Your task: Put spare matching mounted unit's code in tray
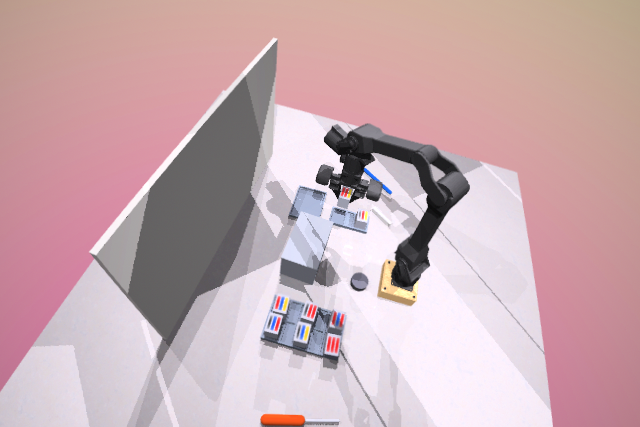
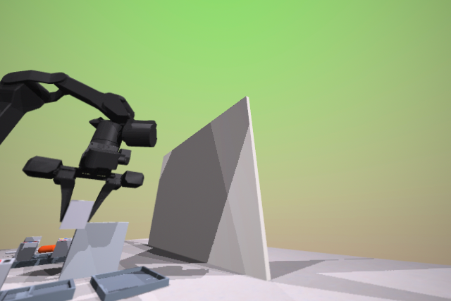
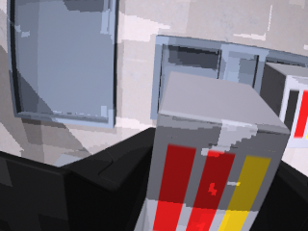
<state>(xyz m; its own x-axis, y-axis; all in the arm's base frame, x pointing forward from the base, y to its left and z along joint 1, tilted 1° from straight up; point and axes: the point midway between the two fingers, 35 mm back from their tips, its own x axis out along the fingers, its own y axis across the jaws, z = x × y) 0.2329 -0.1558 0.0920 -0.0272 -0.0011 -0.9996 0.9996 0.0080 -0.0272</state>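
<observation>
Right now the tray is 110 mm ahead of my gripper tip, 10 mm to the right of it and 100 mm below it. The rest, counted from my gripper tip: mounted unit: 60 mm ahead, 180 mm to the left, 50 mm below; then two-slot holder: 30 mm behind, 90 mm below; then grey spare block: 20 mm above.
</observation>
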